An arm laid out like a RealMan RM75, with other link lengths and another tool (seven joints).
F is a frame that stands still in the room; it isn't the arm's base.
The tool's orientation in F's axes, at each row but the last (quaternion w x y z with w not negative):
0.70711, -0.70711, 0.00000, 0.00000
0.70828, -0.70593, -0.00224, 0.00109
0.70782, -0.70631, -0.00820, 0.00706
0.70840, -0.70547, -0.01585, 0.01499
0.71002, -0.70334, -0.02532, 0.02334
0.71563, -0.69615, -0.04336, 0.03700
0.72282, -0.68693, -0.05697, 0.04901
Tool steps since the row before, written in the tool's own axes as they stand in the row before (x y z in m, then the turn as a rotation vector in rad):
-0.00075, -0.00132, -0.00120, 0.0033, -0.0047, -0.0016
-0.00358, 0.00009, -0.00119, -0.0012, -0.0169, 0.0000
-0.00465, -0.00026, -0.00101, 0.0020, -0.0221, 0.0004
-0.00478, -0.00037, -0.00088, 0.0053, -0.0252, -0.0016
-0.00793, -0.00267, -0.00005, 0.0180, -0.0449, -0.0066
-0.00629, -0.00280, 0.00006, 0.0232, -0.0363, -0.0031
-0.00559, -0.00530, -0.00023, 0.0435, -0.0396, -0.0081
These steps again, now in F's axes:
-0.00075, -0.00120, 0.00132, 0.0033, -0.0016, 0.0047
-0.00357, -0.00121, -0.00010, -0.0012, -0.0001, 0.0169
-0.00463, -0.00111, 0.00025, 0.0020, 0.0004, 0.0221
-0.00474, -0.00109, 0.00036, 0.0053, -0.0015, 0.0252
-0.00791, -0.00062, 0.00264, 0.0183, -0.0058, 0.0449
-0.00628, -0.00073, 0.00273, 0.0231, -0.0015, 0.0364
-0.00553, -0.00133, 0.00520, 0.0439, -0.0035, 0.0398

